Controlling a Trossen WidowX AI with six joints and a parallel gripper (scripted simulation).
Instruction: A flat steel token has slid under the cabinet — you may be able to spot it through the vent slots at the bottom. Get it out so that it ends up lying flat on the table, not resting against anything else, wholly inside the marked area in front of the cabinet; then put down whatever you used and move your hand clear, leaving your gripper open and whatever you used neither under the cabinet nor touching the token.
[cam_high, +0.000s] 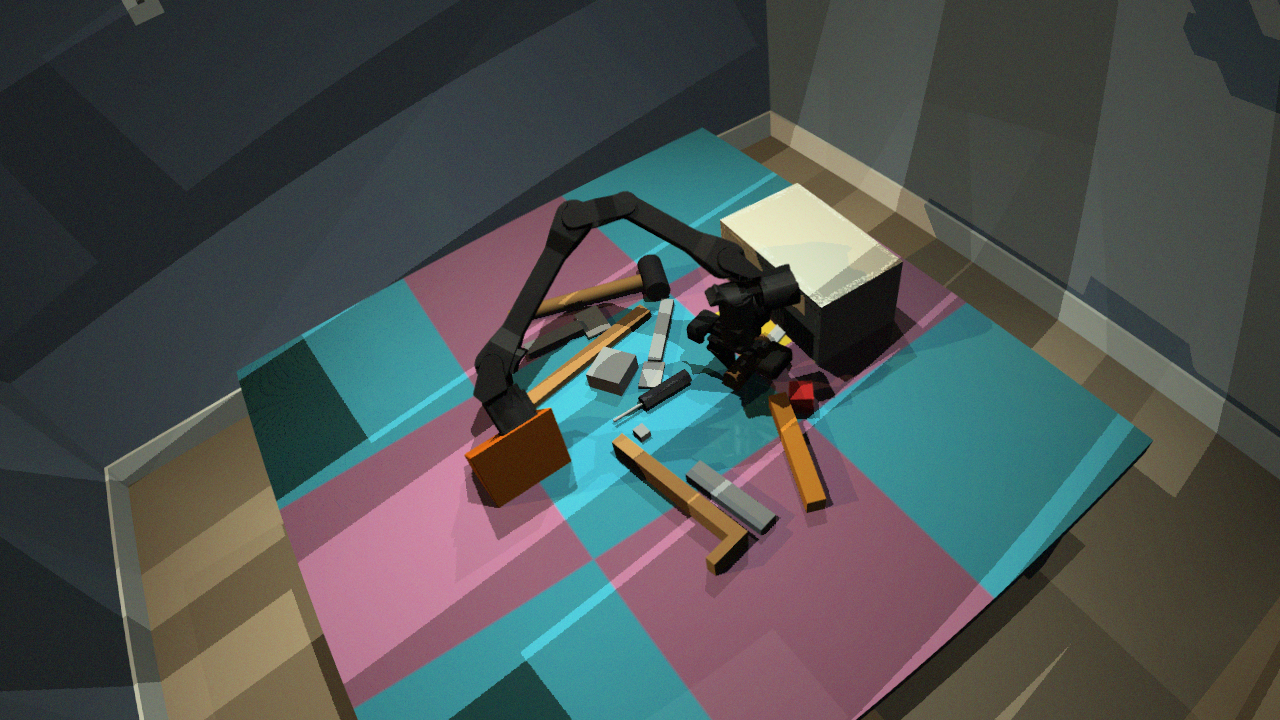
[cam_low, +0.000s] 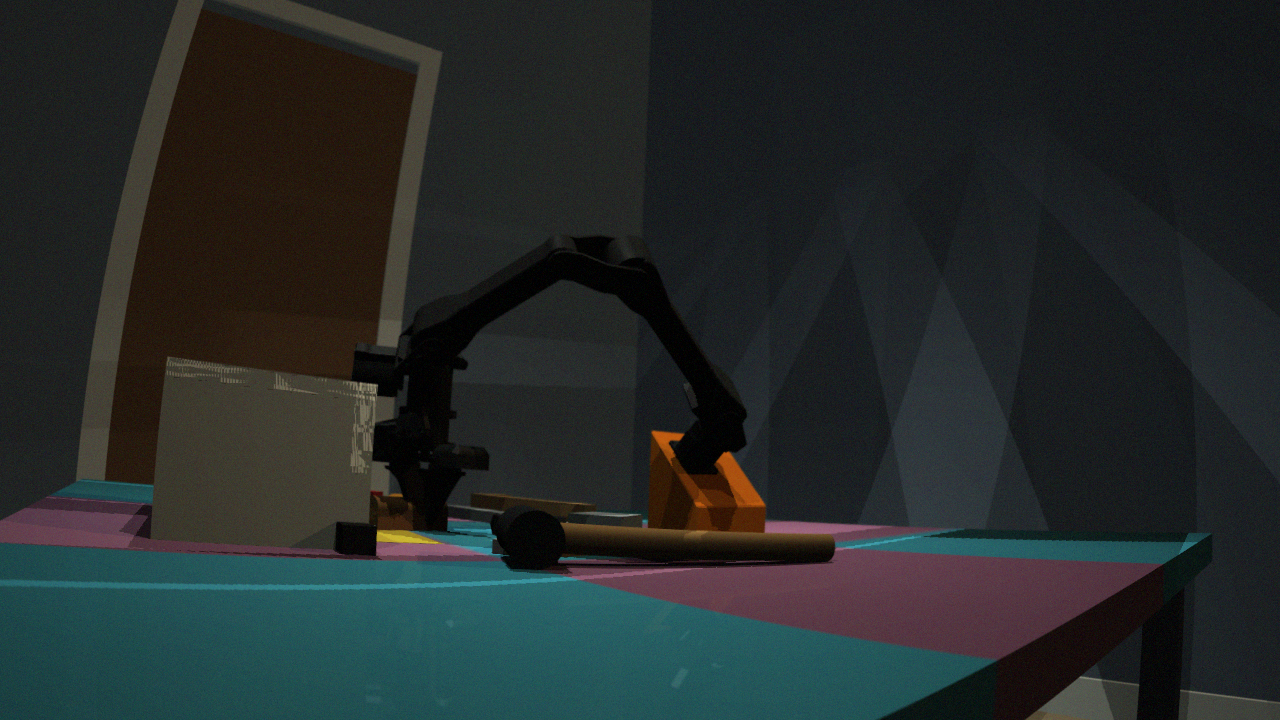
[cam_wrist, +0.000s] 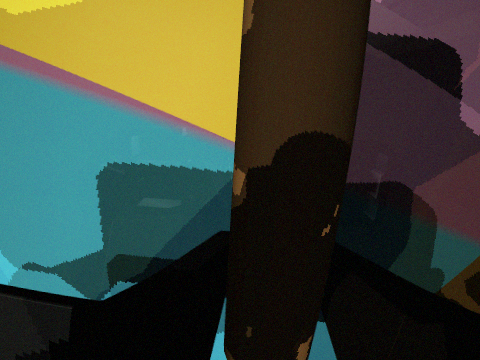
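The small grey cube lies 21 cm behind my gripper tip and 2 cm to the left of it. The rest, counted from my gripper tip: orange bar (19 cm to the right, 4 cm behind, 1 cm above); then screwdriver (16 cm behind, 6 cm to the left); then red cube (12 cm to the right, 4 cm ahead, 1 cm above).
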